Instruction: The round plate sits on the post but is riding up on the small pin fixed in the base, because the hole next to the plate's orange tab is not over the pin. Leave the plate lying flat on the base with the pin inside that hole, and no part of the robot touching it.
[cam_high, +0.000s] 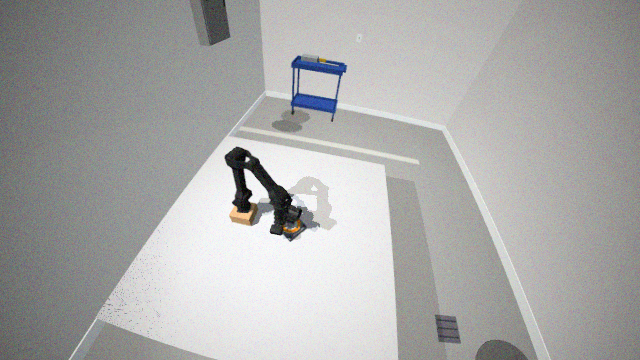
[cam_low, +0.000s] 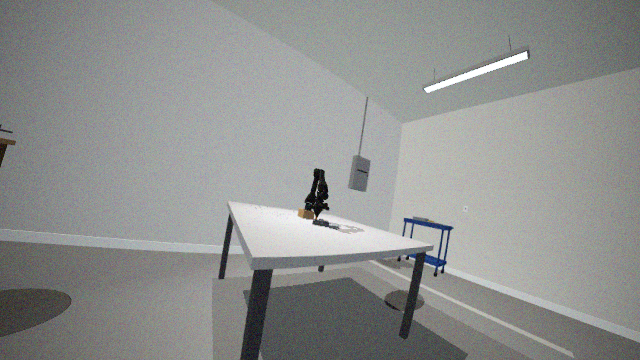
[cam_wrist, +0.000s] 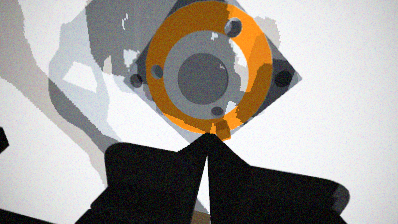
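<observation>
The square grey base lies 5 cm ahead of my gripper tip, 2 cm below it and 1 cm to the left of it.
</observation>
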